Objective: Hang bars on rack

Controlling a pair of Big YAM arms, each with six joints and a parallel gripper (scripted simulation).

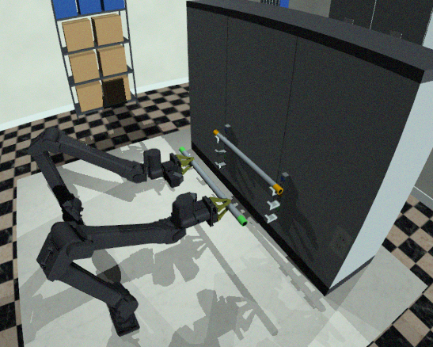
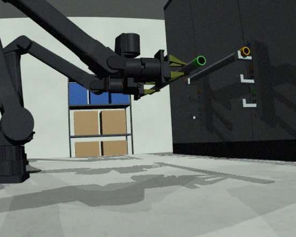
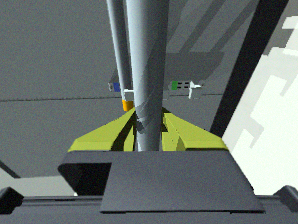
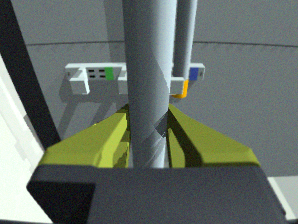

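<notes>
Now: the green-ended bar 20 mm ahead of my right hand and 150 mm to the left of it. Also, from my right hand: grey cabinet wall: 400 mm ahead, 140 mm to the left, 160 mm above; orange-ended bar: 190 mm ahead, 130 mm to the left, 50 mm above; wall outlet: 160 mm ahead, 390 mm to the right, 10 mm above.
</notes>
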